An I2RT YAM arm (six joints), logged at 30 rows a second.
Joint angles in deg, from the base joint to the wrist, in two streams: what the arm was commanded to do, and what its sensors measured. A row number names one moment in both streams.
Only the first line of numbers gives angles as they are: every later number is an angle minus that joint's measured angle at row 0.
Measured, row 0: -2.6, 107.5, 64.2, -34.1, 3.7, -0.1
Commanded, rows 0 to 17: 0.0, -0.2, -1.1, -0.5, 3.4, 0.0; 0.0, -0.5, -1.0, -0.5, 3.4, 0.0; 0.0, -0.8, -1.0, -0.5, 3.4, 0.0; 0.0, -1.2, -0.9, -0.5, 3.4, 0.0; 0.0, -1.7, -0.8, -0.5, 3.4, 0.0; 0.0, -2.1, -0.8, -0.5, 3.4, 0.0; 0.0, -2.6, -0.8, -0.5, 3.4, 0.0; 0.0, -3.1, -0.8, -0.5, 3.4, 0.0; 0.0, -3.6, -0.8, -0.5, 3.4, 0.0; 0.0, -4.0, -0.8, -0.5, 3.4, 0.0; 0.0, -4.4, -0.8, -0.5, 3.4, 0.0; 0.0, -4.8, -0.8, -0.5, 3.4, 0.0; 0.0, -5.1, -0.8, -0.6, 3.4, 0.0; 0.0, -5.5, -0.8, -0.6, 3.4, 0.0; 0.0, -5.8, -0.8, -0.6, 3.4, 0.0; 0.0, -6.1, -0.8, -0.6, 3.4, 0.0; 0.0, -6.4, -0.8, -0.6, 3.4, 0.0; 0.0, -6.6, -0.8, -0.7, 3.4, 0.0
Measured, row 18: -0.1, -4.6, -1.0, -0.4, 2.6, 0.0
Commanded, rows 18 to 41: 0.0, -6.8, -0.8, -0.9, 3.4, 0.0; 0.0, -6.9, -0.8, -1.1, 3.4, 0.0; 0.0, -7.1, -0.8, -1.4, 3.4, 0.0; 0.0, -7.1, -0.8, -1.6, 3.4, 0.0; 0.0, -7.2, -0.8, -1.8, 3.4, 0.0; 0.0, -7.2, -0.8, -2.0, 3.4, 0.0; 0.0, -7.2, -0.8, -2.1, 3.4, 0.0; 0.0, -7.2, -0.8, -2.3, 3.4, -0.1; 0.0, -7.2, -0.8, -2.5, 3.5, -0.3; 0.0, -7.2, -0.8, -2.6, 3.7, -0.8; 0.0, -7.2, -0.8, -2.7, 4.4, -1.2; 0.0, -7.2, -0.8, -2.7, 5.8, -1.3; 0.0, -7.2, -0.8, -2.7, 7.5, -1.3; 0.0, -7.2, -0.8, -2.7, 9.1, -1.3; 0.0, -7.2, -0.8, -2.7, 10.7, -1.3; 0.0, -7.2, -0.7, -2.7, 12.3, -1.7; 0.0, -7.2, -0.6, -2.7, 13.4, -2.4; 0.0, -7.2, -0.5, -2.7, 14.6, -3.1; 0.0, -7.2, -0.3, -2.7, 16.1, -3.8; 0.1, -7.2, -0.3, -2.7, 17.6, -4.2; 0.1, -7.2, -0.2, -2.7, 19.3, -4.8; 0.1, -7.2, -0.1, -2.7, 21.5, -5.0; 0.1, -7.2, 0.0, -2.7, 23.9, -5.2; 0.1, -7.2, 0.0, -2.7, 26.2, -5.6
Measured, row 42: -0.1, -5.4, -1.0, -2.5, 16.8, -3.4
